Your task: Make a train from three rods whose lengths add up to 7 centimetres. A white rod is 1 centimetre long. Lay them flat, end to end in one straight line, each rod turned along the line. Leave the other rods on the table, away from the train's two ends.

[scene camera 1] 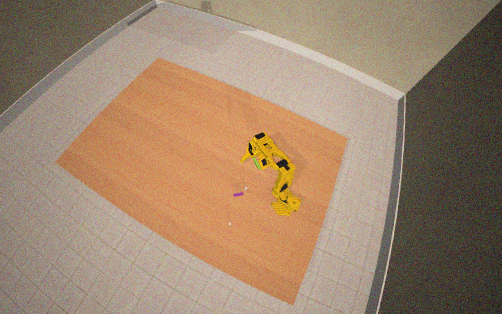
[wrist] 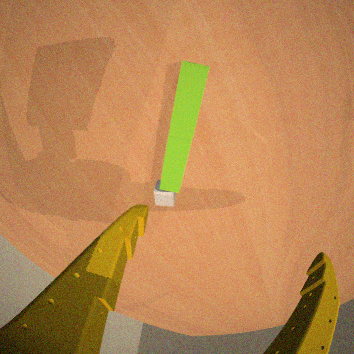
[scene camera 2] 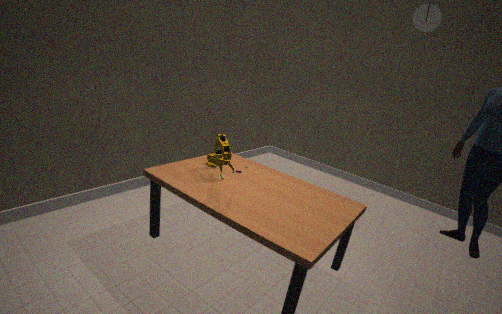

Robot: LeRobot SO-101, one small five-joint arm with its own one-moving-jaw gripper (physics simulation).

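Seen in the pictures: hand, its tool point: (scene camera 1: 256, 156) (wrist: 146, 217) (scene camera 2: 222, 172); arm's base, origin of its link: (scene camera 1: 279, 201) (scene camera 2: 215, 166).
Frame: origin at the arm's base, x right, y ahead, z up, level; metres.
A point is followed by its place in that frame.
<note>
The light green rod (scene camera 1: 257, 163) {x 0.106, y 0.154, z 0.011 m} (scene camera 2: 222, 176) (wrist: 184, 125) {x 0.103, y 0.153, z 0.010 m} lies flat on the table. A white rod (wrist: 164, 197) {x 0.129, y 0.184, z 0.010 m} is at its near end in the wrist view, close or touching, a little to the left of the green rod's line and turned slightly differently. A purple rod (scene camera 1: 238, 194) {x -0.055, y 0.164, z 0.009 m} (scene camera 2: 238, 171) {x -0.050, y 0.167, z 0.007 m} lies apart, with a second white rod (scene camera 1: 245, 188) {x -0.019, y 0.150, z 0.009 m} close beside it. A third white rod (scene camera 1: 229, 223) {x -0.175, y 0.142, z 0.010 m} (scene camera 2: 246, 167) {x -0.173, y 0.143, z 0.003 m} lies farther off. My gripper (scene camera 2: 227, 173) {x 0.125, y 0.170, z 0.036 m} (wrist: 232, 230) is open and empty; in the wrist view its left jaw tip is just below the white rod.
The wooden table (scene camera 1: 150, 125) {x 0.044, y 0.703, z 0.000 m} (scene camera 2: 280, 200) {x 0.071, y 0.593, z 0.000 m} carries the yellow arm (scene camera 1: 284, 175) {x 0.008, y 0.046, z 0.237 m} (scene camera 2: 222, 147) {x 0.128, y 0.150, z 0.203 m}, whose base is near one short side. The arm's shadow falls beside the green rod in the wrist view. A person (scene camera 2: 482, 150) stands beyond the table at the right of scene camera 2.
</note>
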